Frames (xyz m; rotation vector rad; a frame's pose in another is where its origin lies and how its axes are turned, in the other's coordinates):
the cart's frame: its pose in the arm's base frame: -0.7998 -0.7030 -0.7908 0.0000 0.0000 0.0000
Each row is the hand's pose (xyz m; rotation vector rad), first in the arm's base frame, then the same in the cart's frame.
Working: the arm's base frame: its pose in the cart's frame: 0.7998 0.7030 0.7908 0.0000 0.0000 0.0000

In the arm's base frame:
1: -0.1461 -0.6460 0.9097 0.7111 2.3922 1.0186
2: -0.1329 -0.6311 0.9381 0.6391 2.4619 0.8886
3: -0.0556 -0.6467 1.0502 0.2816 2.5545 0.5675
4: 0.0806 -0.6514 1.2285 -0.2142 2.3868 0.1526
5: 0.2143 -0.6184 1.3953 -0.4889 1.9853 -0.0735
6: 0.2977 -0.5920 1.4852 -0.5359 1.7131 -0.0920
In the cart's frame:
1: 0.6537 0.0570 1.7005 0.7111 2.3922 1.0186
2: 0.6669 0.0719 1.7289 0.6391 2.4619 0.8886
3: 0.7442 0.0563 1.8410 0.2816 2.5545 0.5675
4: 0.8804 0.0516 2.0193 -0.2142 2.3868 0.1526
5: 1.0141 0.0846 2.1861 -0.4889 1.9853 -0.0735
6: 1.0975 0.1110 2.2760 -0.5359 1.7131 -0.0920

